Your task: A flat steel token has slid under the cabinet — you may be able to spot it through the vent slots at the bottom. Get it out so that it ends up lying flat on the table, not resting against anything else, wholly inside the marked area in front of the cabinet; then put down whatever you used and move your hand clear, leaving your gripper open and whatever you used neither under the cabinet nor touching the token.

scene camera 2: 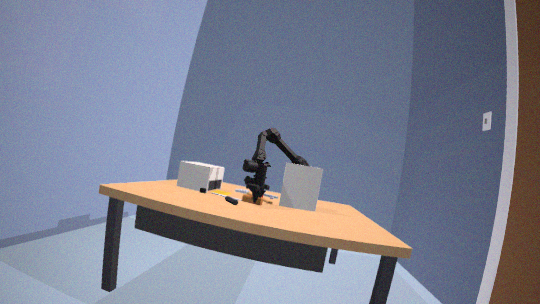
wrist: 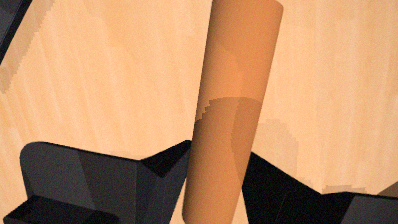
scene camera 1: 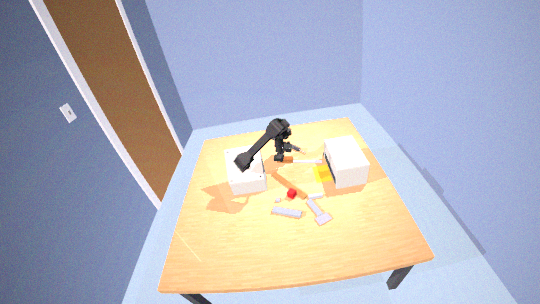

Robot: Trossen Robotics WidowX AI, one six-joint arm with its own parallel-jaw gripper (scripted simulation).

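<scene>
There's a white cabinet (scene camera 2: 199, 177) that I can see, and it sits 1.56 m from the lens.
</scene>
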